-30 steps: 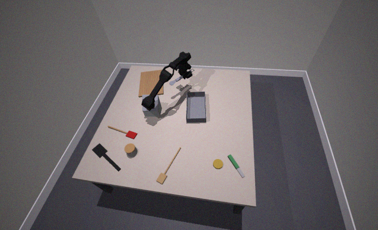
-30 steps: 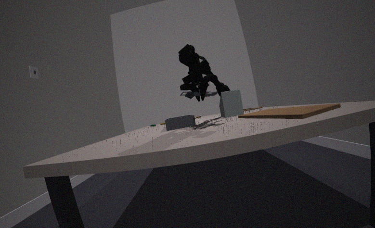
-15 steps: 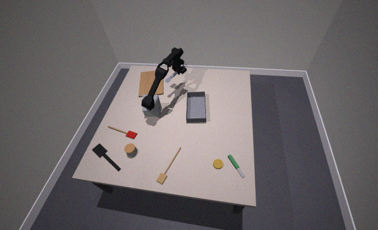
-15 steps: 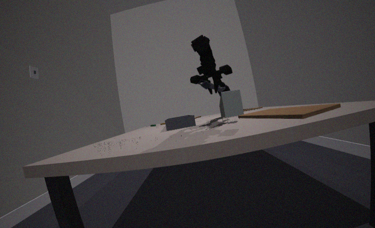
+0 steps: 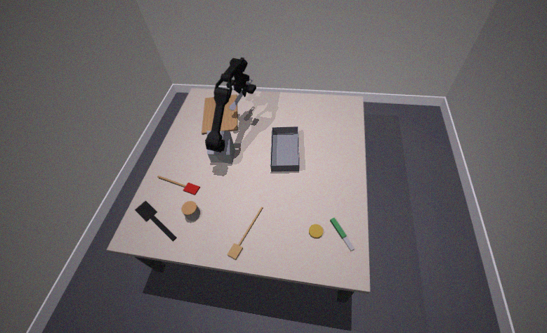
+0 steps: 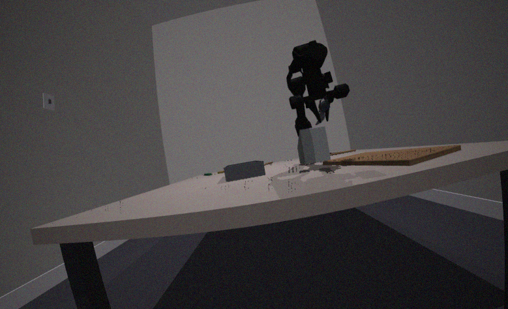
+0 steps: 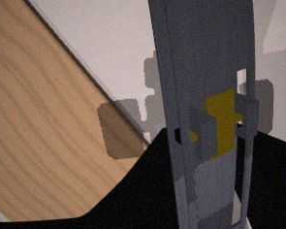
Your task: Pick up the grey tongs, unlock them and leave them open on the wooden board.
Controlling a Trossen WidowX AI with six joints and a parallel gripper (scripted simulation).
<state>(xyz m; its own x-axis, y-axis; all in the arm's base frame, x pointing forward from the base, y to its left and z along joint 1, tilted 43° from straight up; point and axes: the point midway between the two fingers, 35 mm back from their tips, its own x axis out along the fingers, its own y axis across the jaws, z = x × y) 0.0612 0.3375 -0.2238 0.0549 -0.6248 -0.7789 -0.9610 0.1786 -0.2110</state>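
The yellow lock piece is 40 mm above my gripper tip, 20 mm to the left of it and 10 mm ahead of it. The rest, counted from my gripper tip: red spatula 620 mm to the right, 260 mm behind, 150 mm below; roasting tin 320 mm to the right, 310 mm ahead, 120 mm below; wooden board 190 mm behind, 150 mm below, 20 mm to the right.
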